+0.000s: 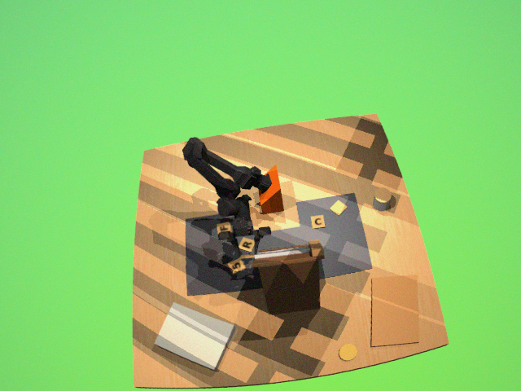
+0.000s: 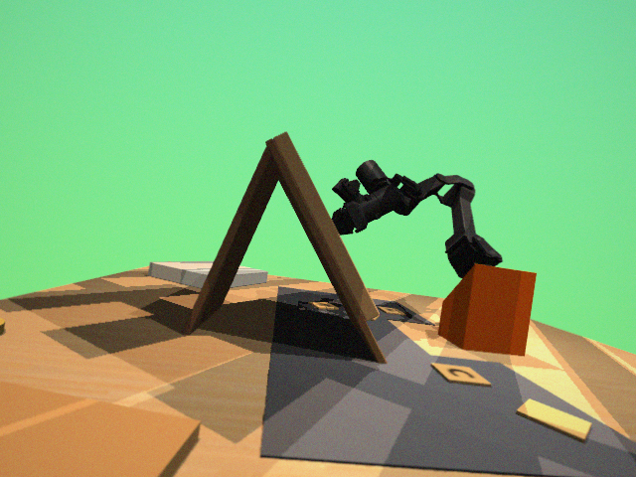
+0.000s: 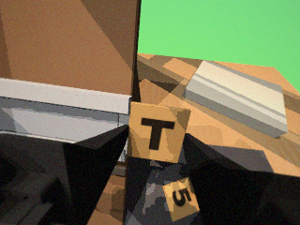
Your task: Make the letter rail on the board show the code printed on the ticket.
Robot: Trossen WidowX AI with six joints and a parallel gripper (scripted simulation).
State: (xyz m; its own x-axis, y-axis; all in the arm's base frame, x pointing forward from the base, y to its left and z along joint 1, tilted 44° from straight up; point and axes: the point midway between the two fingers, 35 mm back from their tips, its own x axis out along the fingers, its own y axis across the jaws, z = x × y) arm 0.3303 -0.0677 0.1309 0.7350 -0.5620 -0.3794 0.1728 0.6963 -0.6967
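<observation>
Right now my gripper tip is 15 cm to the right of the white ticket, 8 cm above it and 3 cm past it. From my gripper tip the other things lie so: dark mat (17 cm below, 15 cm behind, 12 cm to the left); flat tan slab (50 cm to the left, 35 cm ahead, 16 cm below).
</observation>
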